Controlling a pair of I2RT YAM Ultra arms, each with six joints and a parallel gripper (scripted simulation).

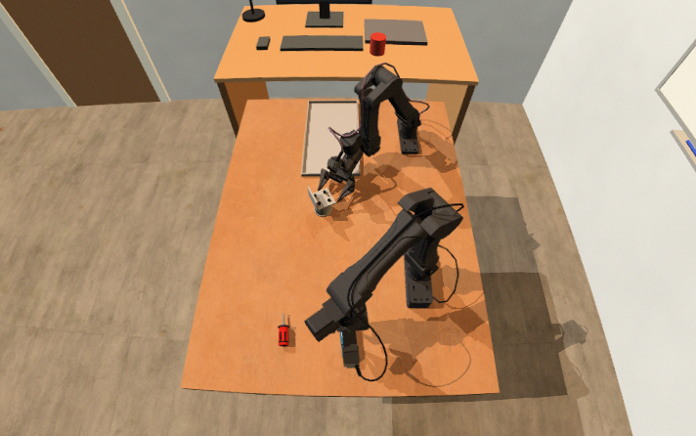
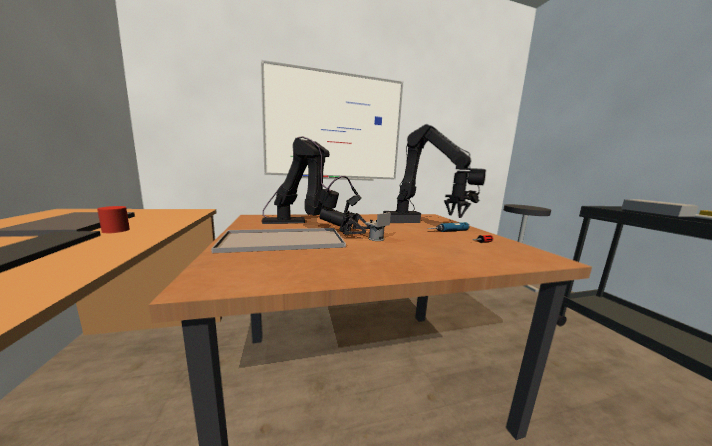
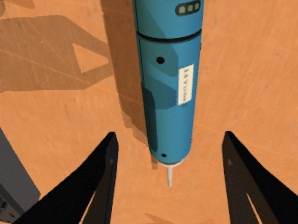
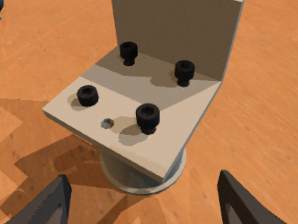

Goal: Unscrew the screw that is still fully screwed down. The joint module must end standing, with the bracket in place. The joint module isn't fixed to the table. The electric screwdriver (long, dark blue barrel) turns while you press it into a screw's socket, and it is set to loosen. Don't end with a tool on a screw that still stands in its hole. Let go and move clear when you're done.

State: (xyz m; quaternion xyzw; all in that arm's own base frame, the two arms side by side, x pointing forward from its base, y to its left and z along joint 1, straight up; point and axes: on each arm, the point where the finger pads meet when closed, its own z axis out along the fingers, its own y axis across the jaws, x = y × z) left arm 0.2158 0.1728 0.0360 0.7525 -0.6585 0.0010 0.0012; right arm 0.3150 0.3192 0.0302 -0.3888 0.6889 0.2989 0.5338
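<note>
Now: right hand 2 cm short of the l-shaped bracket, 4 cm to the right of it and 4 cm below it. Also, from my right hand: small red screwdriver: 10 cm ahead, 47 cm to the left, 2 cm below; then grey bit: 6 cm behind, 33 cm to the left, 2 cm below; then grey tray: 2 cm ahead, 32 cm to the right, 3 cm below.
</note>
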